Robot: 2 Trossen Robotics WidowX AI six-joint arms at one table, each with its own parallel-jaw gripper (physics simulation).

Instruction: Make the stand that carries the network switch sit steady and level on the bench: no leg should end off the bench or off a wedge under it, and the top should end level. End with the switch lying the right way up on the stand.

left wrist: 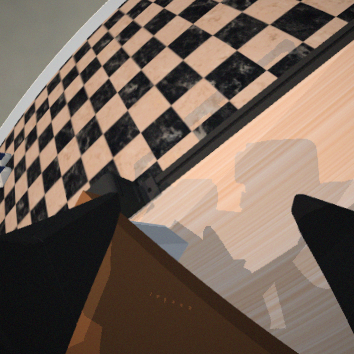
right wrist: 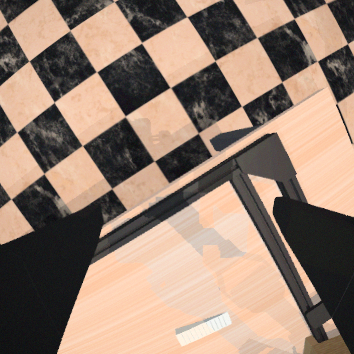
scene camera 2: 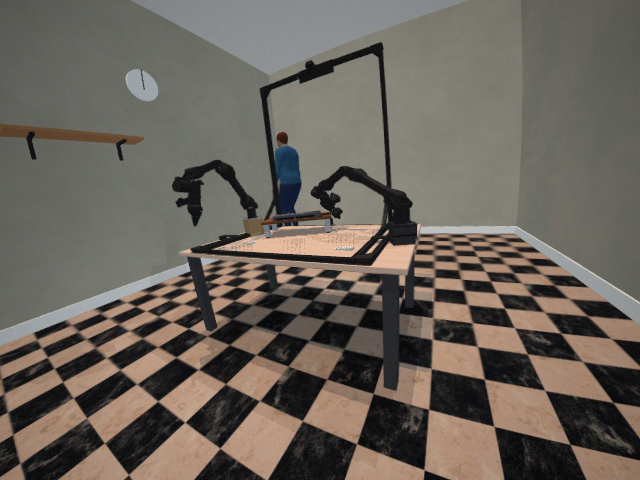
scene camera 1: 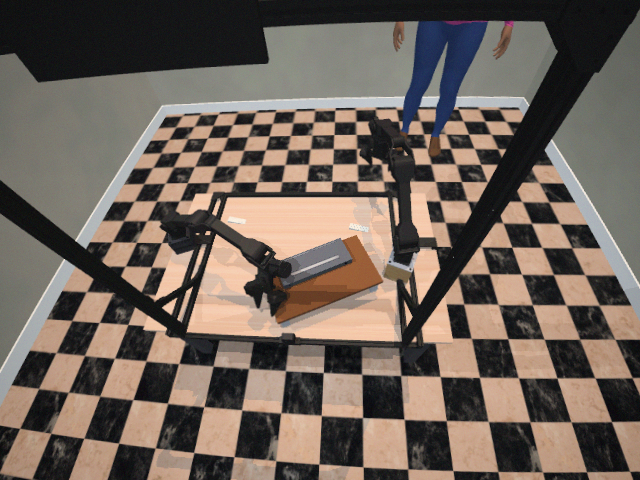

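Where they show: left gripper, fingertip midpoint: (left wrist: 207,201) (scene camera 1: 265,312); right gripper, fingertip midpoint: (right wrist: 189,209) (scene camera 2: 194,225) (scene camera 1: 380,168); left arm's base at its link origin: (scene camera 2: 402,222) (scene camera 1: 178,233); right arm's base at its link origin: (scene camera 2: 252,217) (scene camera 1: 403,257).
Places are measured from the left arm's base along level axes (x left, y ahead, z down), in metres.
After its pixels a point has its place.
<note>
The stand has an orange-brown top (scene camera 1: 336,294) @[y 0.573, x -0.533, z -0.014 m] (left wrist: 165,280) @[y 0.336, x -0.492, z -0.014 m] and pale grey legs. In scene camera 2 its top looks a little higher at the right end. One leg (scene camera 2: 267,229) @[y 0.715, x -0.318, z 0.031 m] (left wrist: 162,239) @[y 0.344, x -0.530, z 0.042 m] stands on the bench; I cannot tell whether a wedge is under any leg. The grey network switch (scene camera 1: 323,259) @[y 0.573, x -0.387, z -0.040 m] (scene camera 2: 297,215) @[y 0.520, x -0.324, z -0.035 m] lies along the top's far edge in scene camera 1. Two small white ribbed wedges (scene camera 1: 236,220) @[y 0.257, x 0.046, z 0.080 m] (scene camera 1: 358,227) @[y 0.801, x -0.210, z 0.080 m] (scene camera 2: 344,248) @[y 0.256, x 0.052, z 0.082 m] (right wrist: 204,328) @[y 0.805, x -0.211, z 0.080 m] lie apart from the stand. My left gripper (scene camera 1: 267,307) @[y 0.301, x -0.503, z 0.005 m] (left wrist: 207,201) @[y 0.301, x -0.503, z 0.005 m] is open at the stand's left end. My right gripper (right wrist: 189,209) @[y 0.982, x -0.024, z -0.070 m] is open, high beyond the bench.
A black frame (scene camera 1: 310,194) @[y 0.650, x 0.066, z 0.069 m] runs around the bench (scene camera 1: 289,217) @[y 0.511, x -0.027, z 0.086 m]. A tan box (scene camera 1: 398,271) @[y 0.837, x -0.520, z -0.001 m] (scene camera 2: 253,226) @[y 0.850, x -0.431, z 0.021 m] is by the right arm's base, right of the stand in scene camera 1. A person (scene camera 1: 434,72) (scene camera 2: 287,162) stands beyond the bench.
</note>
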